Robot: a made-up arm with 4 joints.
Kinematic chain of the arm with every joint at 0, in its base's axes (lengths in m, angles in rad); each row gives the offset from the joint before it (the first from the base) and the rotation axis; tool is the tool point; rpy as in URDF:
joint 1: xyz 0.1 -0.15 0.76 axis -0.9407 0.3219 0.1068
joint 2: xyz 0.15 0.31 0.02 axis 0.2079 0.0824 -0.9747
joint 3: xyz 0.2 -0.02 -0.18 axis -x
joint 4: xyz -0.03 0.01 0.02 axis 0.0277 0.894 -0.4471
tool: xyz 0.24 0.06 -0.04 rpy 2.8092 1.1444 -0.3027
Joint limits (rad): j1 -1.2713..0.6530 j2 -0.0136..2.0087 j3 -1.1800..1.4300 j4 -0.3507..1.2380
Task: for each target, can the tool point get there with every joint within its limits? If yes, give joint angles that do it. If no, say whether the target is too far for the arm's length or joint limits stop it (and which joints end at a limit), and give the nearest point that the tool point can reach.
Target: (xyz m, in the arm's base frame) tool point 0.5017 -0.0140 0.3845
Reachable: yes | joints 0.0685 0.5516 0.0550 0.8116
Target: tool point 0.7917 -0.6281 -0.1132
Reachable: no: too far | nearest point 0.4597 -0.1951 0.2916 | short by 0.679 m
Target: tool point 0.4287 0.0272 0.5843
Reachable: yes | joints -0.8299 1.3115 0.7915 0.2334
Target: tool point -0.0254 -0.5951 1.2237
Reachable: no: joint limits stop it (at a limit: joint 1, joint 3, joint 4) | nearest point 0.1232 -0.2753 0.6285 | short by 0.692 m
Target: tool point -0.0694 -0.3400 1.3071
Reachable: no: joint limits stop it (at a limit: joint 1, joint 2, joint 4) | nearest point 0.5843 -0.1628 1.1800 | short by 0.689 m
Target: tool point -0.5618 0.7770 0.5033
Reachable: no: too far | nearest point 0.0530 0.2277 0.5941 | short by 0.829 m
